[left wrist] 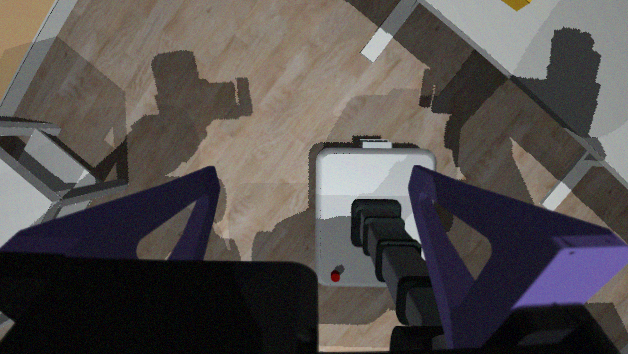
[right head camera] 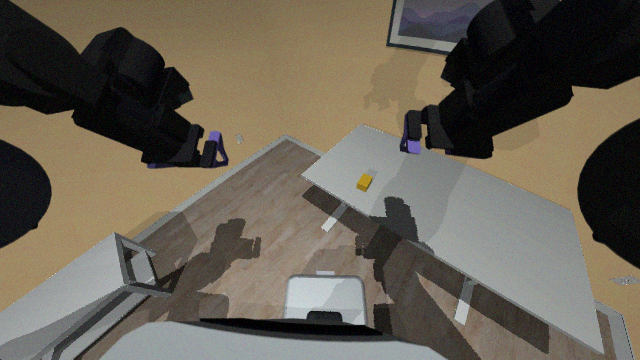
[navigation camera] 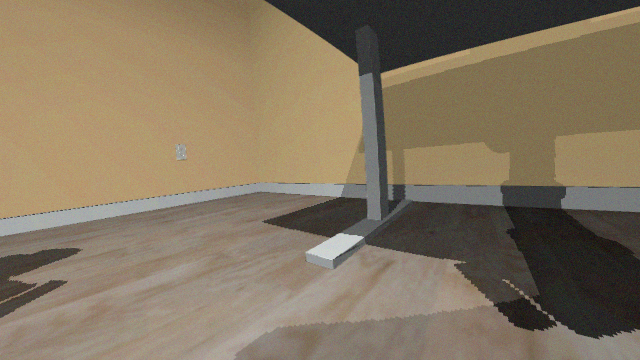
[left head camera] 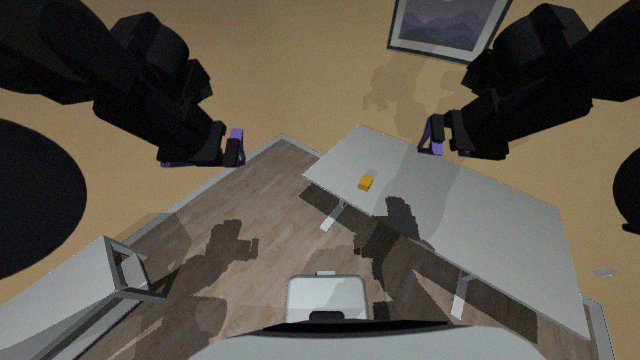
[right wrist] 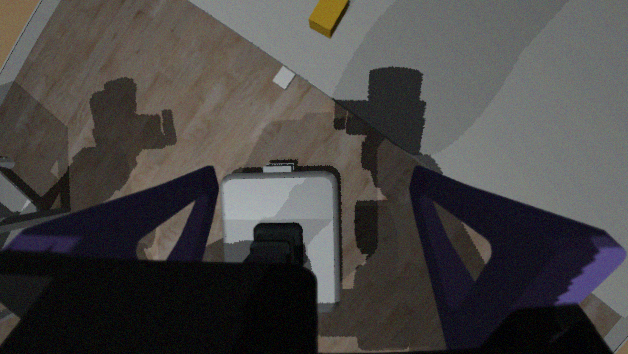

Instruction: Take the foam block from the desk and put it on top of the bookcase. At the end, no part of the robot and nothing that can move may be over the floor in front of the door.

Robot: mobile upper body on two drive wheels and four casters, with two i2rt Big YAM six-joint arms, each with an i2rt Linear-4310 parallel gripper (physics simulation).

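Frame: origin at the left arm's base, x left, y ahead, z down, level; millimetres.
Seen in the pictures: left gripper, fingertip midpoint: (left wrist: 313,176) (right head camera: 207,162) (left head camera: 222,161); right gripper, fingertip midpoint: (right head camera: 423,149) (left head camera: 438,151) (right wrist: 313,176).
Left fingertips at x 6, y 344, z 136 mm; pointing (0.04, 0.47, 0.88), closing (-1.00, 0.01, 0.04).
A point is followed by its place in that frame.
The yellow foam block (left head camera: 365,182) {y 712, x -452, z 645 mm} (right head camera: 364,182) {y 712, x -455, z 645 mm} (left wrist: 517,4) {y 683, x -452, z 671 mm} (right wrist: 328,16) {y 710, x -460, z 645 mm} lies on the pale grey desk (left head camera: 505,230) {y 394, x -1211, z 690 mm} (right head camera: 510,230) {y 410, x -1215, z 690 mm} (right wrist: 505,95) {y 523, x -907, z 690 mm}, near its left end in the head views. My left gripper (left head camera: 205,162) (right head camera: 189,162) (left wrist: 313,176) {y 344, x 6, z 136 mm} is open and empty, high over the floor, left of the desk. My right gripper (left head camera: 450,150) {y 359, x -445, z 124 mm} (right head camera: 432,148) {y 359, x -445, z 124 mm} (right wrist: 313,176) {y 359, x -445, z 124 mm} is open and empty, raised above, and right of the block in the head views. A pale open-sided unit (left head camera: 55,285) {y 75, x 1611, z 960 mm} (right head camera: 60,280) {y 48, x 1701, z 960 mm} stands at lower left; I cannot tell whether it is the bookcase. No door shows.
The white base (left head camera: 325,295) {y 193, x -219, z 1150 mm} (right head camera: 325,295) {y 194, x -229, z 1150 mm} (left wrist: 370,172) {y 221, x -197, z 1150 mm} (right wrist: 280,200) {y 202, x -239, z 1150 mm} is close to the desk's front edge. A desk leg (navigation camera: 375,150) {y 997, x -405, z 1146 mm} with a foot (navigation camera: 335,250) stands ahead. Walls meet in a corner behind the desk. A framed picture (left head camera: 440,25) {y 1231, x -854, z -58 mm} hangs on the wall.
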